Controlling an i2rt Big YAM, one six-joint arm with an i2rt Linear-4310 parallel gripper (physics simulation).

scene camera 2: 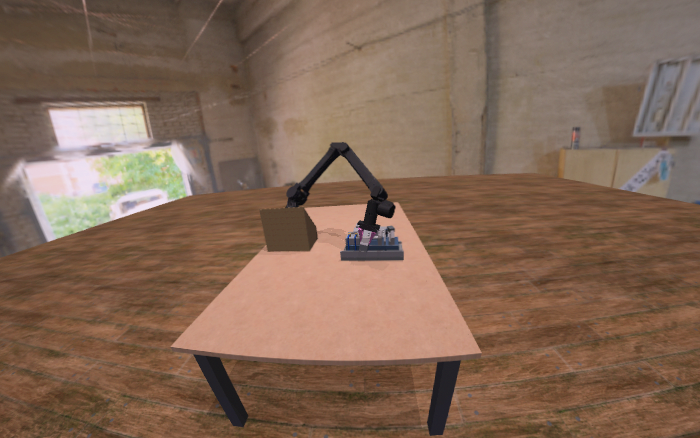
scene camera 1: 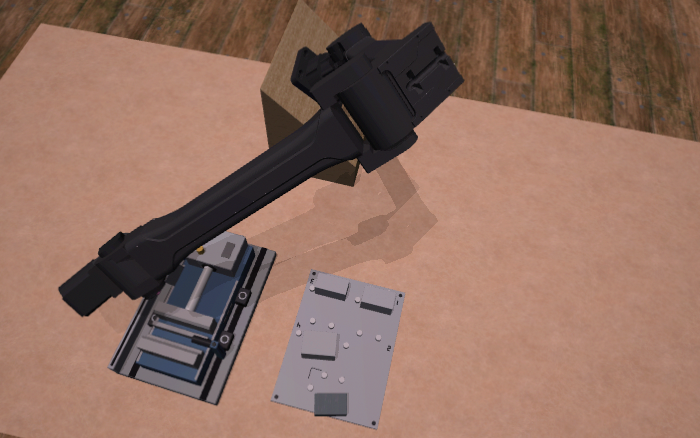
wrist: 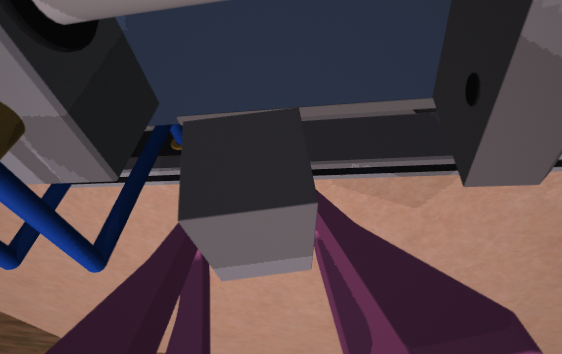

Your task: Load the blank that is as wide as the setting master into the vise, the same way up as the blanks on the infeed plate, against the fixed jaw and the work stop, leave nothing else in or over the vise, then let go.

Scene:
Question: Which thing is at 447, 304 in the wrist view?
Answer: My gripper.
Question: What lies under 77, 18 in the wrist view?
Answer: A pale cylinder.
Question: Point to a blue vise bed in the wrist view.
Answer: At 195, 64

